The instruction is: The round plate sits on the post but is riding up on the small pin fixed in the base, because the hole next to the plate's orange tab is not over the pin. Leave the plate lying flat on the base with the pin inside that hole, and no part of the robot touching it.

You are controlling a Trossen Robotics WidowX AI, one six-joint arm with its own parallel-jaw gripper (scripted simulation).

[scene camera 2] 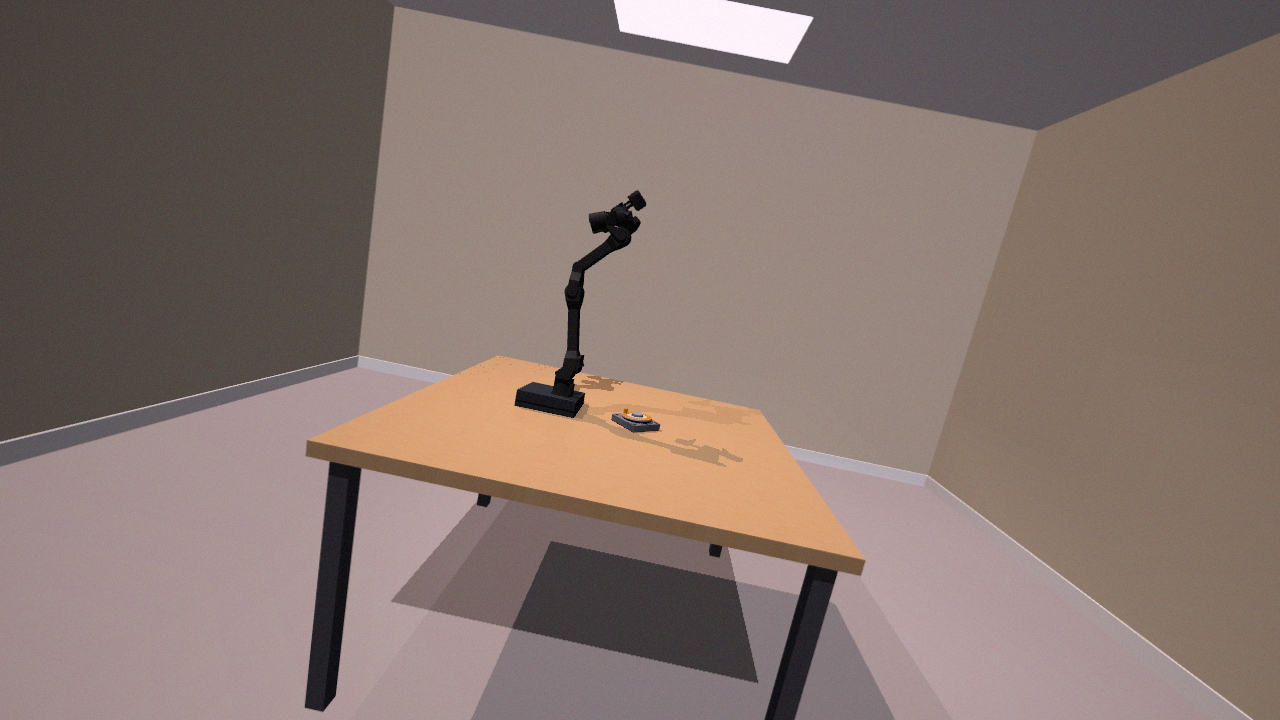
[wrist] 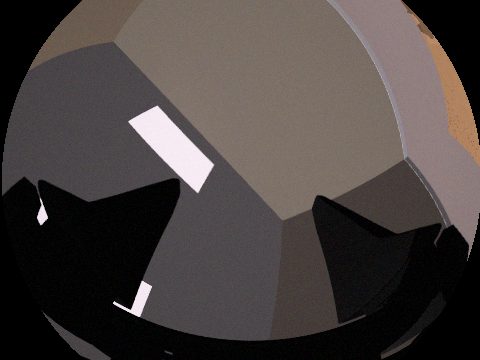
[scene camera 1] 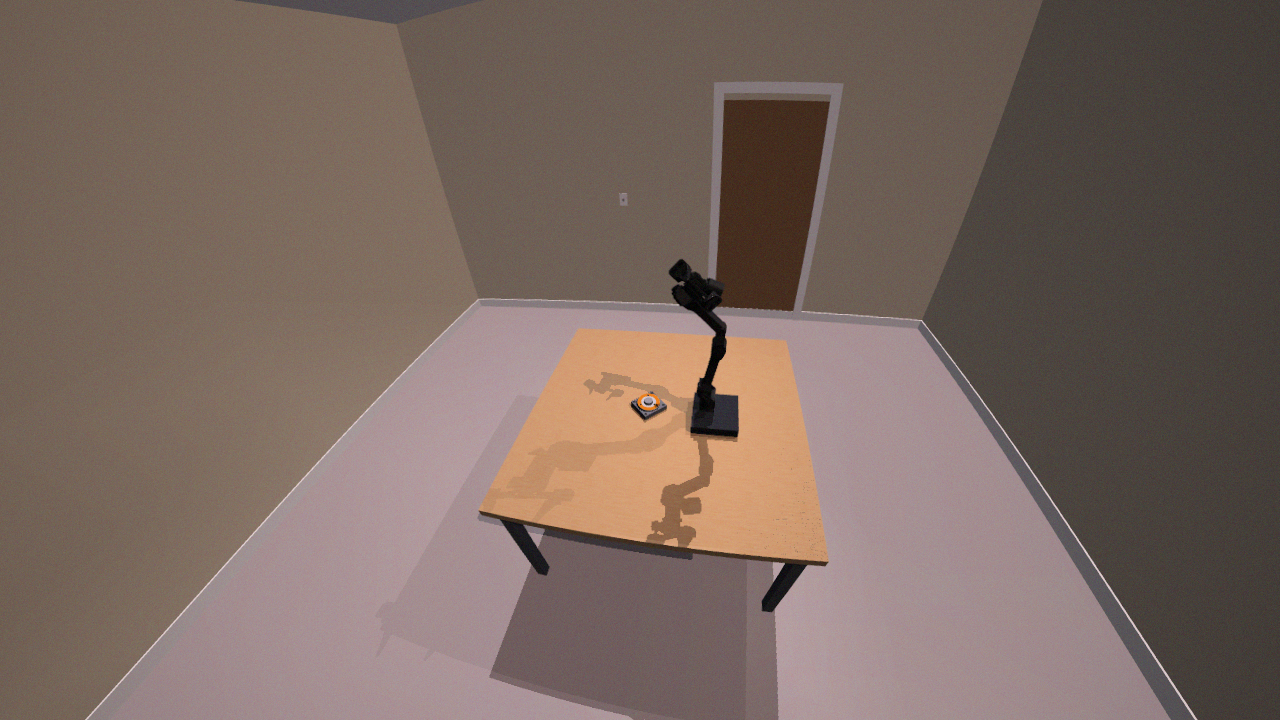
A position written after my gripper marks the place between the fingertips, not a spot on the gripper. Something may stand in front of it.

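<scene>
My gripper (scene camera 1: 696,290) (wrist: 248,195): open, holding nothing, visible in the wrist view too.
</scene>
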